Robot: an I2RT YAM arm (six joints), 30 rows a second.
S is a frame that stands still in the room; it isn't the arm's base.
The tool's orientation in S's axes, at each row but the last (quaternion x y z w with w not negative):
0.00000 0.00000 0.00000 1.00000
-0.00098 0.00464 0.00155 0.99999
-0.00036 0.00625 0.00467 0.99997
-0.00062 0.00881 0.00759 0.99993
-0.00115 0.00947 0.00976 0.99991
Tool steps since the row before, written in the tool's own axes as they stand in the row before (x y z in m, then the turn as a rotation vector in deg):
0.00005 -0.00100 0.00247 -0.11 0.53 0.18
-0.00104 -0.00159 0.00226 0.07 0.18 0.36
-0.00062 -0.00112 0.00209 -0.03 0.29 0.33
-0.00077 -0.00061 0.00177 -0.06 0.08 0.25
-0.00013 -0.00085 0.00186 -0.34 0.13 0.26
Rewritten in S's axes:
0.00005 -0.00100 0.00247 -0.11 0.53 0.18
-0.00101 -0.00159 0.00227 0.07 0.18 0.36
-0.00058 -0.00112 0.00210 -0.03 0.29 0.33
-0.00073 -0.00062 0.00178 -0.06 0.08 0.25
-0.00008 -0.00085 0.00186 -0.34 0.12 0.27

